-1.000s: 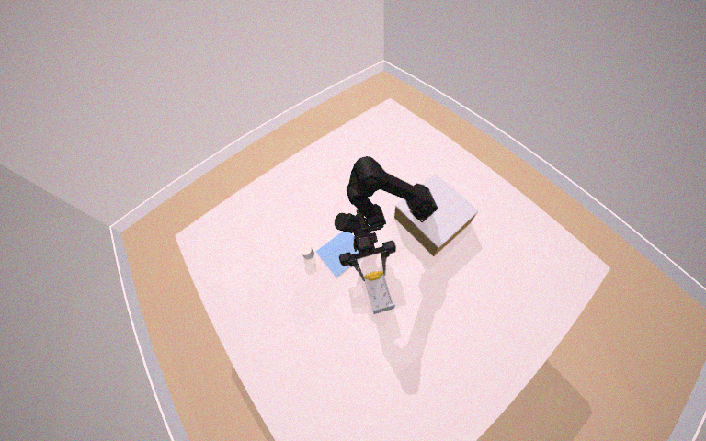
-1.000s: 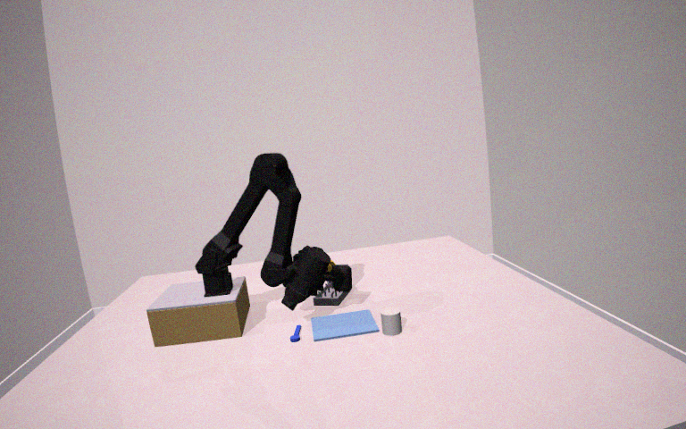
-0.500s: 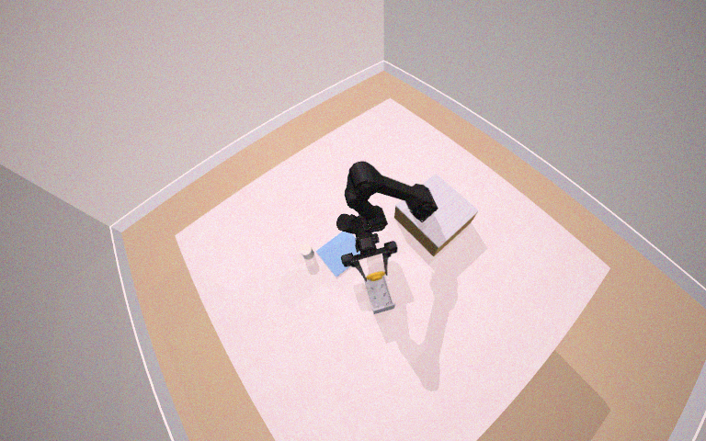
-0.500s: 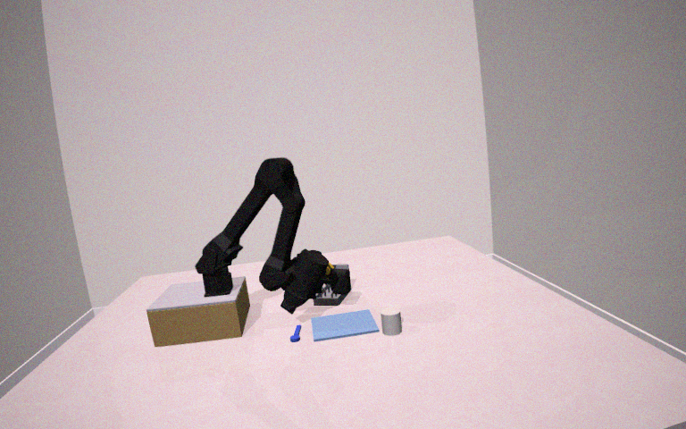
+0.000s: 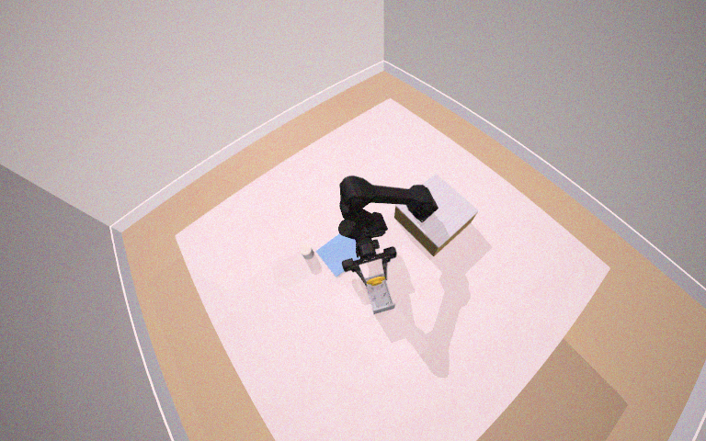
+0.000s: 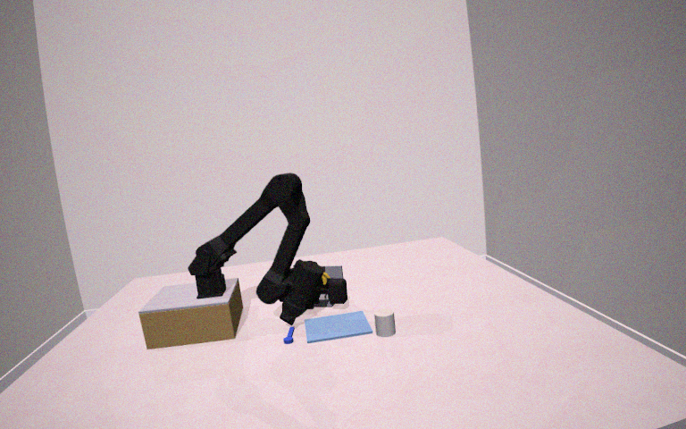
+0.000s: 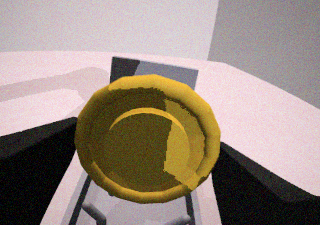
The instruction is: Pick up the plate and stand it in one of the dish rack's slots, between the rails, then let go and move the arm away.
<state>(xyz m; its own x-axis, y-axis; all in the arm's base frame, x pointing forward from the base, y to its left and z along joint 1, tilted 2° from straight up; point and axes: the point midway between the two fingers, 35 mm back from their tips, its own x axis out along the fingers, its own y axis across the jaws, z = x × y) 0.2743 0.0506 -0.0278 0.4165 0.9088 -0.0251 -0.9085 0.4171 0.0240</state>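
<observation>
Now: gripper tip 10 mm to the left of the yellow plate. Round my gripper tip: light blue mat (10 mm ahead, 190 mm to the right, 60 mm below); dish rack (10 mm ahead, 20 mm to the left, 40 mm below); blue spoon (100 mm behind, 200 mm to the right, 60 mm below).
</observation>
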